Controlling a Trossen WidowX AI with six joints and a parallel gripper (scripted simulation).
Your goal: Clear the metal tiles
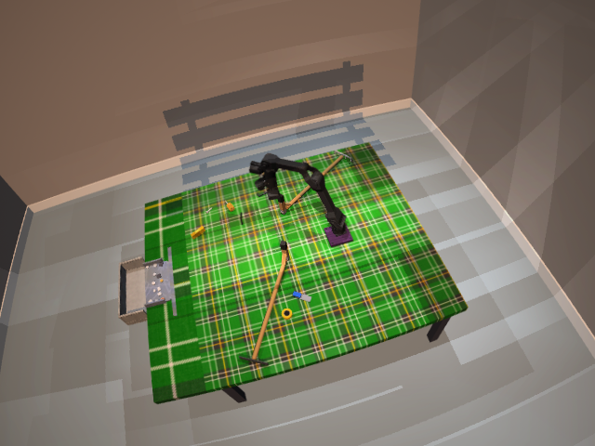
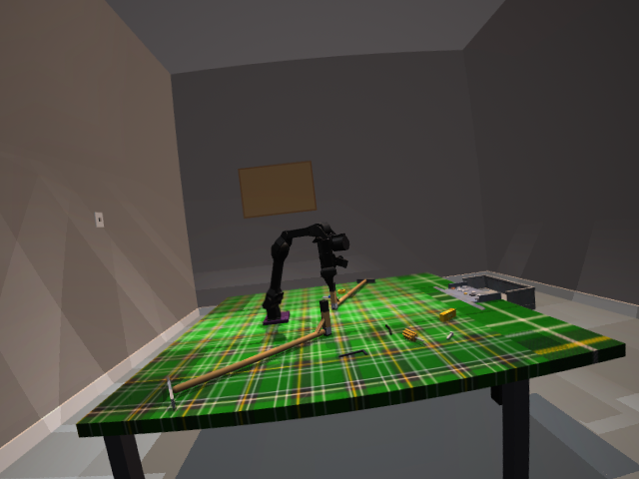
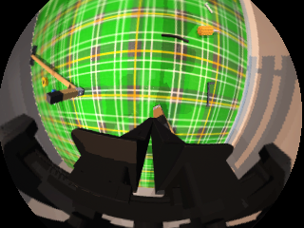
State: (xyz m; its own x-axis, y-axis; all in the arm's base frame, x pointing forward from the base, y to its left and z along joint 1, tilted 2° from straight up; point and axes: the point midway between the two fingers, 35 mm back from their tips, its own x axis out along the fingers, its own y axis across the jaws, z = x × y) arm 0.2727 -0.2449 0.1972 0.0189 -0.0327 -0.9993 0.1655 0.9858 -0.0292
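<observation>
Right now my gripper tip is 16 cm short of the yellow ring, 59 cm to the right of it and 17 cm above it. Round my gripper tip: orange piece (24 cm ahead, 20 cm to the right, 17 cm below); then blue-grey piece (6 cm ahead, 53 cm to the left, 18 cm below).
</observation>
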